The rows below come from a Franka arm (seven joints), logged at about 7 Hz.
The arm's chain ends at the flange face. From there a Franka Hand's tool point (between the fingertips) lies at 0.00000 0.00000 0.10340 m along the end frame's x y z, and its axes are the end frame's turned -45 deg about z.
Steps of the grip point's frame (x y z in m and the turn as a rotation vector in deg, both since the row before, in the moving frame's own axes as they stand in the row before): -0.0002, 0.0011, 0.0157, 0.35, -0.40, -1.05; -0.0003, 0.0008, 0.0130, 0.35, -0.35, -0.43; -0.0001, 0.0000, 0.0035, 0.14, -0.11, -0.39; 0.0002, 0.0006, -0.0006, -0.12, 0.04, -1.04; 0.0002, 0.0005, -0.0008, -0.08, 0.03, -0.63; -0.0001, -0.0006, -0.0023, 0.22, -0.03, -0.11; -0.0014, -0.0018, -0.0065, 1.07, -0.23, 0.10; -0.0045, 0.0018, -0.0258, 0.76, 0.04, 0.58; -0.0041, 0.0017, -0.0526, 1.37, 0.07, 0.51
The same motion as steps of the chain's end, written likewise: 0.0016, 0.0008, 0.0157, -0.04, -0.53, -1.05; 0.0012, 0.0008, 0.0130, 0.00, -0.49, -0.43; 0.0002, 0.0001, 0.0035, 0.02, -0.18, -0.39; 0.0004, 0.0002, -0.0006, -0.06, 0.11, -1.04; 0.0004, 0.0001, -0.0008, -0.04, 0.08, -0.63; -0.0002, -0.0001, -0.0023, 0.13, -0.18, -0.11; -0.0006, 0.0008, -0.0065, 0.59, -0.92, 0.10; -0.0010, 0.0055, -0.0258, 0.57, -0.51, 0.58; 0.0000, 0.0059, -0.0526, 1.02, -0.92, 0.51
